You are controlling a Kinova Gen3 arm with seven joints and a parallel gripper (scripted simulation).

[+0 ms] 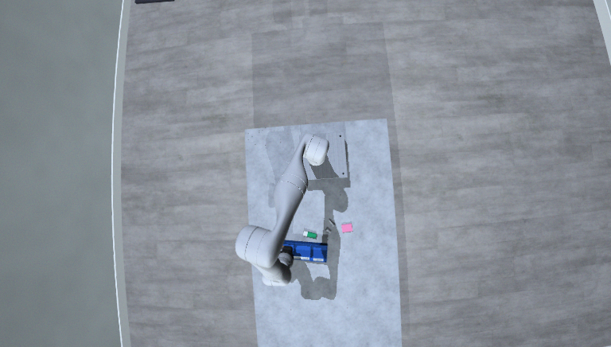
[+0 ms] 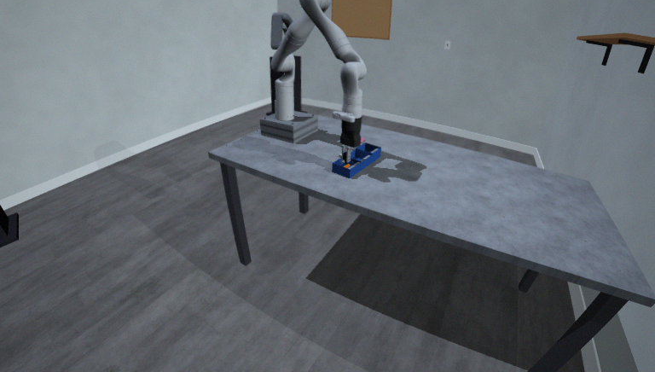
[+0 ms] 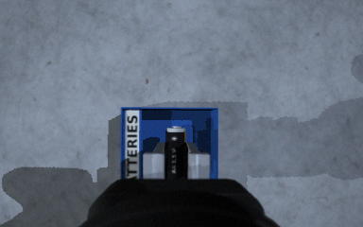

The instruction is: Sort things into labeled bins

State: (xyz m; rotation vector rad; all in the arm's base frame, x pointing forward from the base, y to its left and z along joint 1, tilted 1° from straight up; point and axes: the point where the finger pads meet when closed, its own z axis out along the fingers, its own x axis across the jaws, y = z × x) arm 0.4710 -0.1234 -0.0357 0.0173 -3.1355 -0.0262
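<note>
Right now the black battery is 10 mm below my hand. From my hand the other things lie so: grey block (100 mm behind, 210 mm to the left, 50 mm below); grey rod (140 mm behind, 230 mm to the left, 60 mm below); orange battery (50 mm below).
</note>
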